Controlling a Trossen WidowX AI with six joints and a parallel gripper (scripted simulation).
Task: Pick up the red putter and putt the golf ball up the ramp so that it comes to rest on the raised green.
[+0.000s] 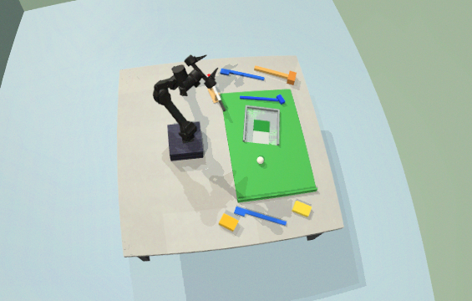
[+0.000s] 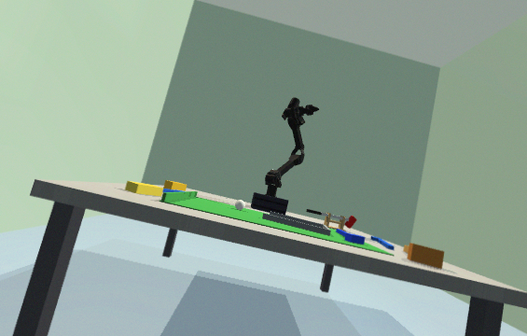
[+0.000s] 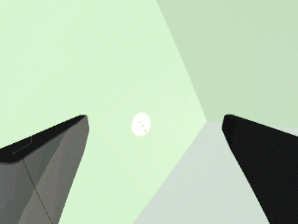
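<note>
The red putter lies 8 cm ahead of my gripper tip, 19 cm to the left of it and 56 cm below it. Round my gripper tip: white golf ball: 24 cm ahead, 30 cm to the right, 59 cm below; then small wooden stand: 8 cm ahead, 21 cm to the left, 58 cm below; then green mat: 33 cm ahead, 18 cm to the right, 62 cm below.
</note>
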